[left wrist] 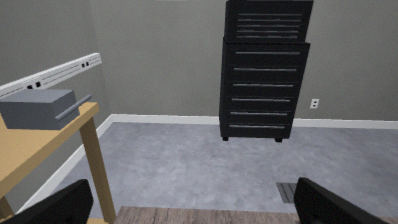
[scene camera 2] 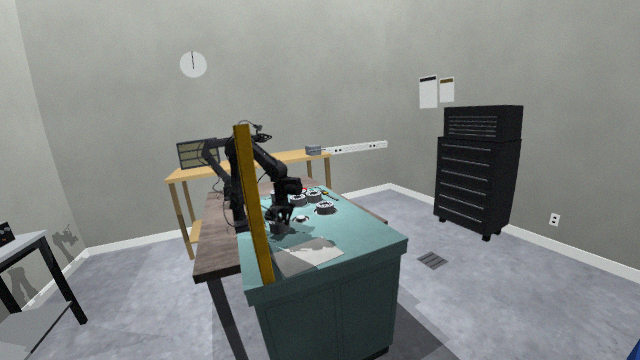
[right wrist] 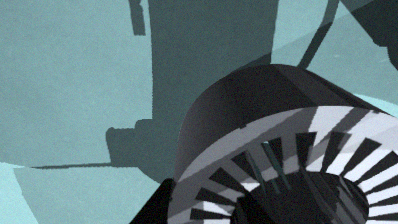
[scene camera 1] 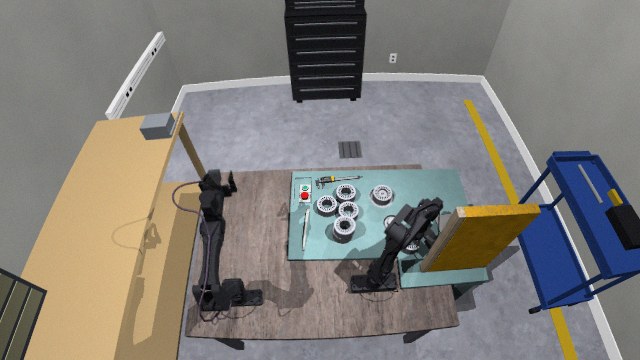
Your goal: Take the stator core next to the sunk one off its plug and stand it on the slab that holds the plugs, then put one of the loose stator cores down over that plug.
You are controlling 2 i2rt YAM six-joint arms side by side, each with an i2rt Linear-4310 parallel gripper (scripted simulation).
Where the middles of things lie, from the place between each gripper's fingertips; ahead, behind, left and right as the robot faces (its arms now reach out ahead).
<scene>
Now: right hand 230 mm to the left of the paper sheet (scene camera 2: 291, 261) and 40 mm above it. Also, from my right hand: yellow panel (scene camera 1: 473, 236): 160 mm behind, 150 mm to the right, 210 mm above.
My left gripper is now 96 cm to the left of the yellow panel, 36 cm past it and 14 cm above it. From my left hand the other things lie so: paper sheet (105 cm to the right, 39 cm below, 21 cm behind).
</scene>
